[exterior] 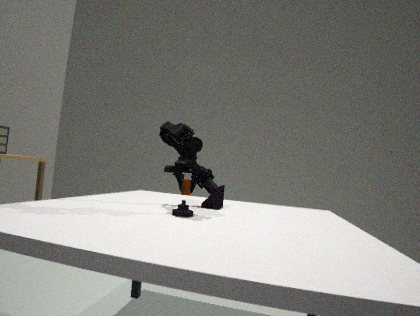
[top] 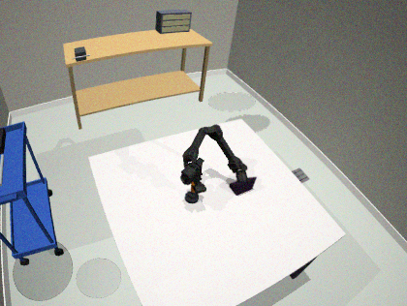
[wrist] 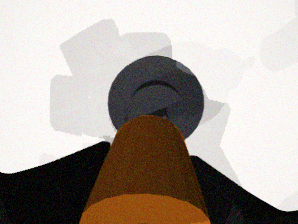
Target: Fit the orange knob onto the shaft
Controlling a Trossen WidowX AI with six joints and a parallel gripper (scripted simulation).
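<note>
The dark round pedestal lies 60 mm below my gripper tip and 10 mm to the right of it. Round my gripper tip: orange knob: 20 mm above.
</note>
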